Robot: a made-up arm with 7 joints.
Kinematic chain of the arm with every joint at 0, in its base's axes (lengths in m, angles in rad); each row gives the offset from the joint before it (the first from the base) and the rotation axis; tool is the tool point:
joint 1: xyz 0 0 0.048 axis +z
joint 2: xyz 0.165 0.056 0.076 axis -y
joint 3: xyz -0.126 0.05 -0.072 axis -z
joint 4: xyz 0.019 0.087 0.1 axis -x
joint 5: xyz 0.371 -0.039 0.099 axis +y
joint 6: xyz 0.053 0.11 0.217 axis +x
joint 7: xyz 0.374 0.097 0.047 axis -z
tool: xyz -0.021 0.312 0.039
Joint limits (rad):
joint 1: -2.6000..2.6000
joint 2: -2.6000..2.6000
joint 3: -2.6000..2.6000
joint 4: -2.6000..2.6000
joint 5: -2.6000..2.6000
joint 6: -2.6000..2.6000
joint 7: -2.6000..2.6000
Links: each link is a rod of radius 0.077 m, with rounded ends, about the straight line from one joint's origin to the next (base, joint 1, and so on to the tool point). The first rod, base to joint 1, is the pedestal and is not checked.
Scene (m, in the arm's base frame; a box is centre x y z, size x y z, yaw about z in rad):
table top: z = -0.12
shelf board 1: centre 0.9 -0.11 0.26 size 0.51 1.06 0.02 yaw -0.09
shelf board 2: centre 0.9 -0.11 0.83 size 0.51 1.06 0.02 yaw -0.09
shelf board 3: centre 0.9 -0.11 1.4 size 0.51 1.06 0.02 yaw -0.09
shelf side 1: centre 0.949 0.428 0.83 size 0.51 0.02 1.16 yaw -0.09
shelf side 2: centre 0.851 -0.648 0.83 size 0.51 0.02 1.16 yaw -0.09
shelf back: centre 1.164 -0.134 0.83 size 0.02 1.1 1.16 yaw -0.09
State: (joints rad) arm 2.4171 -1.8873 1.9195 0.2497 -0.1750 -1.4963 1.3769
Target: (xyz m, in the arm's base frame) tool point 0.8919 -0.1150 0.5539
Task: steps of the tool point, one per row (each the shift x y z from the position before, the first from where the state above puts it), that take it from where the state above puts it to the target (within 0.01 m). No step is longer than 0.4 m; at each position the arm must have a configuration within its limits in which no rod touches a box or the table.
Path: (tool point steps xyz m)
1: 0.0671 0.0150 0.1877
2: 0.0432 -0.1294 0.2793
3: -0.0389 -0.2682 0.2409
4: -0.1532 -0.2980 0.0965
5: 0.0875 -0.1230 -0.0784
6: 0.0556 -0.1225 -0.0963
7: 0.0237 -0.1065 -0.1070
8: -0.0007 -0.0782 -0.1082
9: -0.0140 -0.0448 -0.0993
10: 0.1388 -0.0468 0.0138
11: 0.1394 -0.0200 -0.0112
12: 0.1181 0.0014 -0.0134
13: 0.0861 0.0218 0.0108

